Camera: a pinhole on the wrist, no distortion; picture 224 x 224 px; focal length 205.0 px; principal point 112.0 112.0 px. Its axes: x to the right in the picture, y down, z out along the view. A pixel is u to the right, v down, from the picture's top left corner.
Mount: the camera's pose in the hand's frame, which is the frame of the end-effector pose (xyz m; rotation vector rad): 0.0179 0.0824 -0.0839 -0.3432 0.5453 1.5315
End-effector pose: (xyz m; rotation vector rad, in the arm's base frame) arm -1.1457 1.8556 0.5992 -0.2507 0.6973 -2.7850
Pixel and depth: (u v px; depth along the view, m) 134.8 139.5 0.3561
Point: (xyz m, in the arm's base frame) -1.0476 1.5034 0.6247
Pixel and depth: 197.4 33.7 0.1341
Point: -1.1844 1.6650 0.5043
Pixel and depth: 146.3 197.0 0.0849
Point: -1.1131 1.7450 0.5165
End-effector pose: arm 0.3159 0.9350 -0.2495 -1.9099 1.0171 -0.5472
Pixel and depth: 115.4 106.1 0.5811
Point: 0.4752 0.9334 -0.7992
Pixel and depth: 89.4 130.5 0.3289
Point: 0.3823 0.9531 -0.5566
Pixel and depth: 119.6 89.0 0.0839
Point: 0.2688 0.8601 -0.3527
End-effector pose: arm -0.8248 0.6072 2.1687 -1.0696 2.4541 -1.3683
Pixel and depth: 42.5 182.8 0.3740
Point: -0.7379 0.4895 1.8340
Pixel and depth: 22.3 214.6 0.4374
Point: -0.6278 0.4655 1.7745
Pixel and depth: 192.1 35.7 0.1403
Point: -0.9925 0.6231 2.0285
